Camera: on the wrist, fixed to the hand. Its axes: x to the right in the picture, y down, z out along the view.
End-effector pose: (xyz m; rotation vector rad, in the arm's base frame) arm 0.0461 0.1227 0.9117 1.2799 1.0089 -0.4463
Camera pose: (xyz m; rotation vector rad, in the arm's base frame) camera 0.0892 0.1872 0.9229 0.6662 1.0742 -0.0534
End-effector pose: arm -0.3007 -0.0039 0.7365 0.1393 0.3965 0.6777
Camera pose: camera -0.3314 0.0590 0.7013 -0.5304 0.1851 0.7790
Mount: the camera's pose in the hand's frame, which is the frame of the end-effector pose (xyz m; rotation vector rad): 0.0291 0.0576 -0.0444 -0.6901 0.0417 -0.0053
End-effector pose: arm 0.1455 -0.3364 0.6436 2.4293 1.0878 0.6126
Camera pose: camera 0.1729 -0.3412 0.7168 1.8182 0.7299 0.8684
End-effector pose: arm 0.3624 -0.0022 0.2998 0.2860 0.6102 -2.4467
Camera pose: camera 0.3762 -0.0364 0.2307 0.0499 1.4103 -2.0796
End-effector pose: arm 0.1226 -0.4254 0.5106 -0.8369 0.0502 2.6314
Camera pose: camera 0.1042 -0.4754 0.4531 -1.0864 -0.8876 2.6329
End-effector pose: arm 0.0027 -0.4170 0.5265 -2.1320 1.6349 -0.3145
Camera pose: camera -0.0578 -0.4658 0.5363 2.3979 -1.7944 -0.2303
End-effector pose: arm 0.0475 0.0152 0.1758 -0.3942 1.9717 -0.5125
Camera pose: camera -0.0080 0.0585 0.1414 -0.8166 2.1491 0.1816
